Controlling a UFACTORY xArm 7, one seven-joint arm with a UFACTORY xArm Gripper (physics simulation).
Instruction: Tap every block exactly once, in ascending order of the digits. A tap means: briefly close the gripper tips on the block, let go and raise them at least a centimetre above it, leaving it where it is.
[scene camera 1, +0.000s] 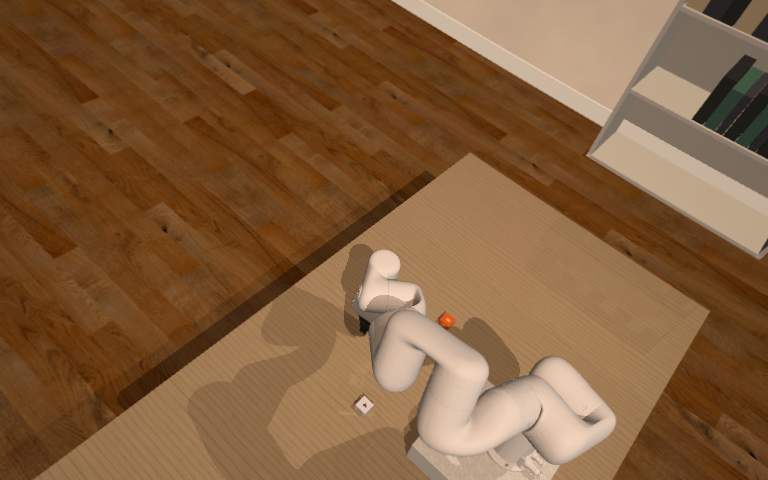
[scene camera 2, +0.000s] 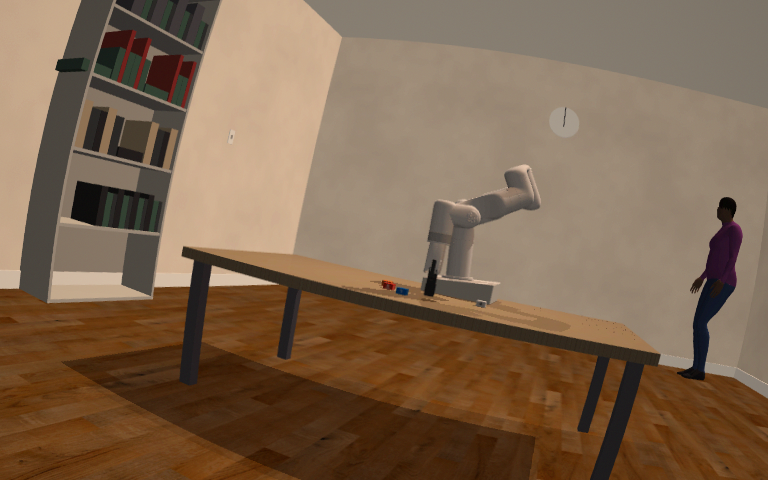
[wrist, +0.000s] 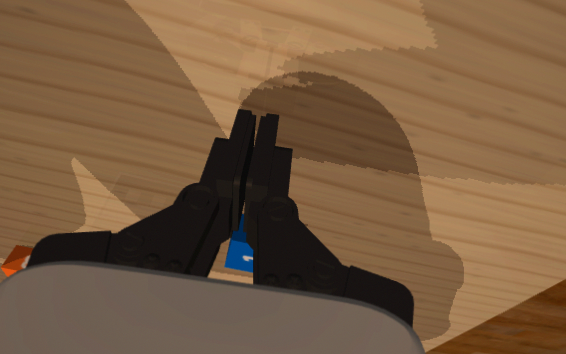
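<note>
My gripper is shut with nothing between its fingers. Its tips point down beside the blue block, apart from it, low over the table. The blue block shows a digit 1 in the wrist view, partly hidden behind the finger linkages; the arm hides it in scene camera 1. A red block lies left of the blue one in scene camera 2. An orange block is right of the arm's forearm and partly cut off in the wrist view. A white block lies nearer the base.
The blocks lie on a wooden table. The arm stands on a pale base. Beyond the table are a bookshelf and a standing person. Arm shadows cross the table.
</note>
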